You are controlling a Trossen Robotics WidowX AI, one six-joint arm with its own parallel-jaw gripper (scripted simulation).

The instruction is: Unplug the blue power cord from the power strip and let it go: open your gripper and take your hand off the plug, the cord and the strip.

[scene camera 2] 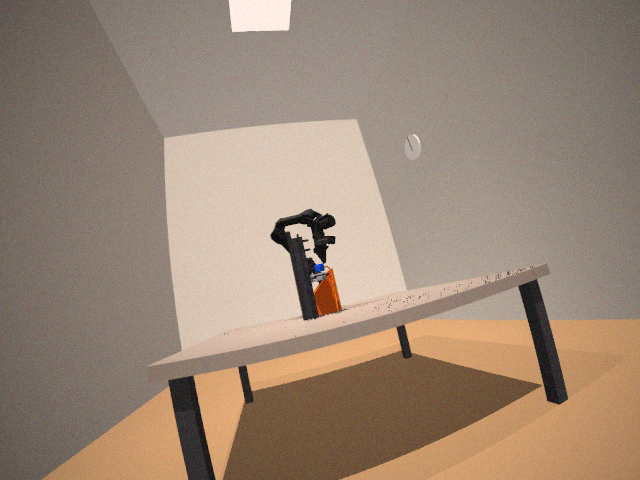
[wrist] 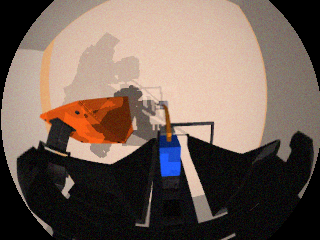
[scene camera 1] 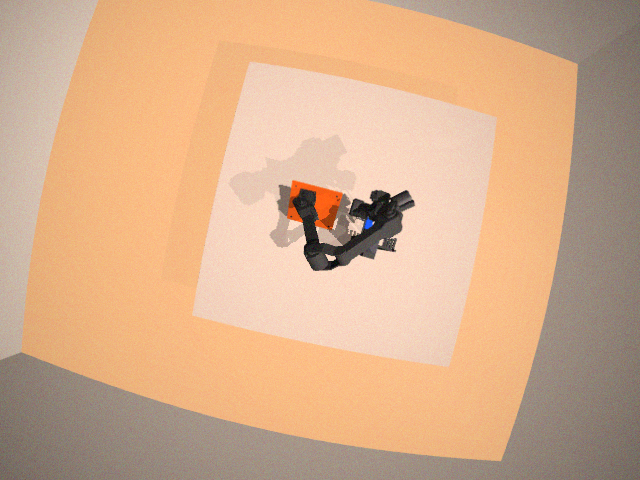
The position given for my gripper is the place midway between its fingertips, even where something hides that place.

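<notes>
Visible here: a blue plug (wrist: 169, 151), together with my gripper (wrist: 172, 141).
</notes>
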